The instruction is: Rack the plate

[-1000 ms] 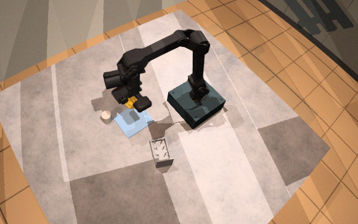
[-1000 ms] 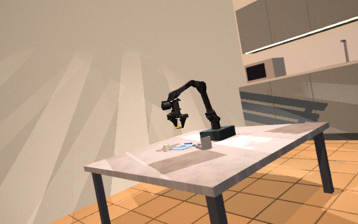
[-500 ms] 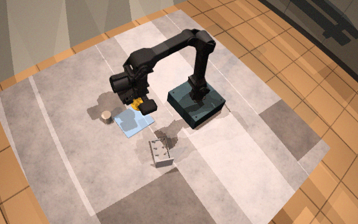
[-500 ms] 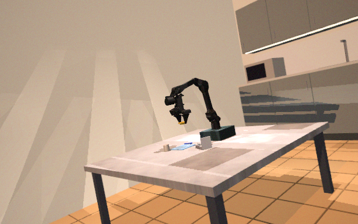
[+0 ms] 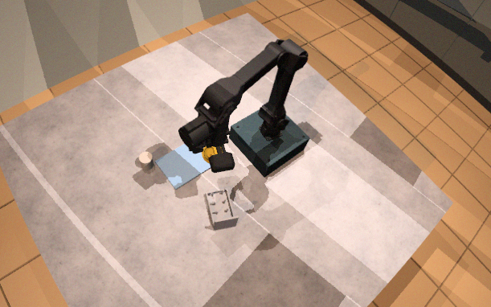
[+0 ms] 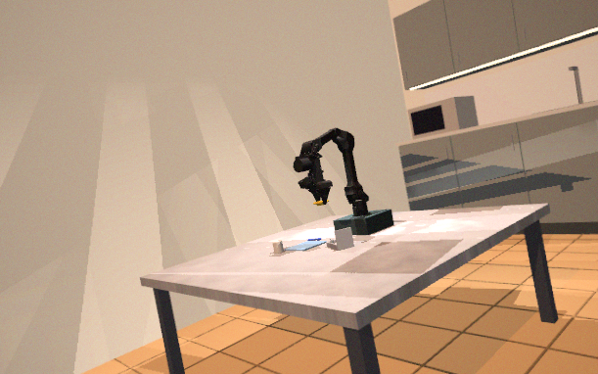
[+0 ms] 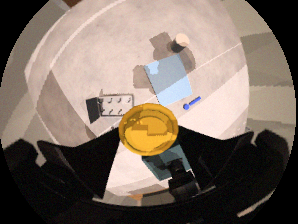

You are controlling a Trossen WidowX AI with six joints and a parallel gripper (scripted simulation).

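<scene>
Now: gripper tip 20 mm short of the dish rack, 100 mm to the right of it and 160 mm above it. Round my gripper tip: light blue mat 60 mm ahead, 100 mm to the right, 180 mm below; cream cup 170 mm ahead, 150 mm to the right, 150 mm below; plate 10 mm above.
</scene>
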